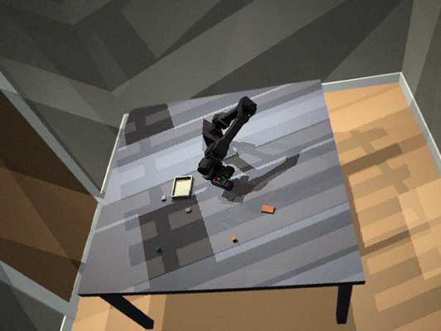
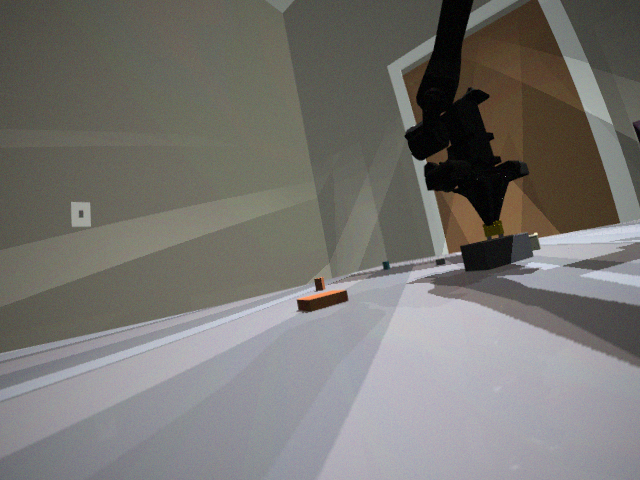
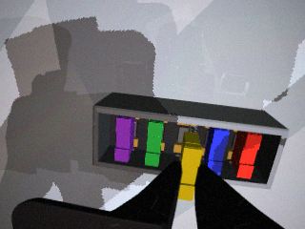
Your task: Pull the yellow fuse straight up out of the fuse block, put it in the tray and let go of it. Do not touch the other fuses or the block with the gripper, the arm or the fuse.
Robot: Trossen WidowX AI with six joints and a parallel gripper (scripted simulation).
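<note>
My gripper tip is now 20 mm short of the cream tray, 220 mm to the left of it and 60 mm above it. Round my gripper tip: orange cube 320 mm ahead, 90 mm to the left, 50 mm below; then yellow fuse 10 mm below; then orange bar 160 mm ahead, 240 mm to the left, 60 mm below.
</note>
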